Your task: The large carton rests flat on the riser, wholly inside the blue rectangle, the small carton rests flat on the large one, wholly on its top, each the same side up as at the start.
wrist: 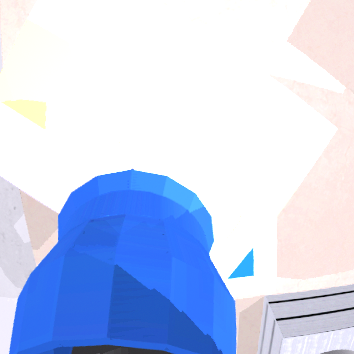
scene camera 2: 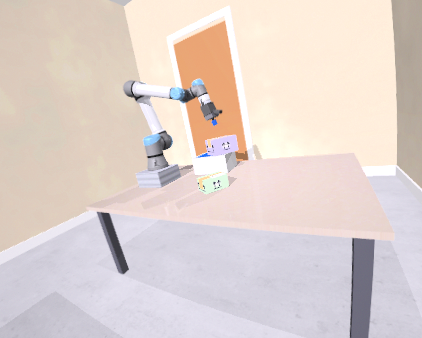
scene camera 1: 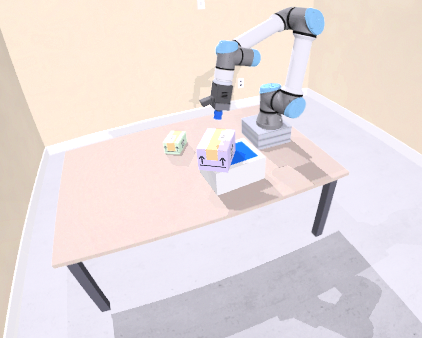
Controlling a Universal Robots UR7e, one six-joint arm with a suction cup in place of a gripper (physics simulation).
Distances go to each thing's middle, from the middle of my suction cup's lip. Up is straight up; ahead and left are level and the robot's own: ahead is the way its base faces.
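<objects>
From my suction cup, the large lilac carton (scene camera 1: 215, 152) is 1 cm to the left, 2 cm ahead and 15 cm below, and the white riser (scene camera 1: 248, 164) is 5 cm behind and 27 cm below. Going by their middles, the large lilac carton is the nearest to my suction cup of the things named here.
</objects>
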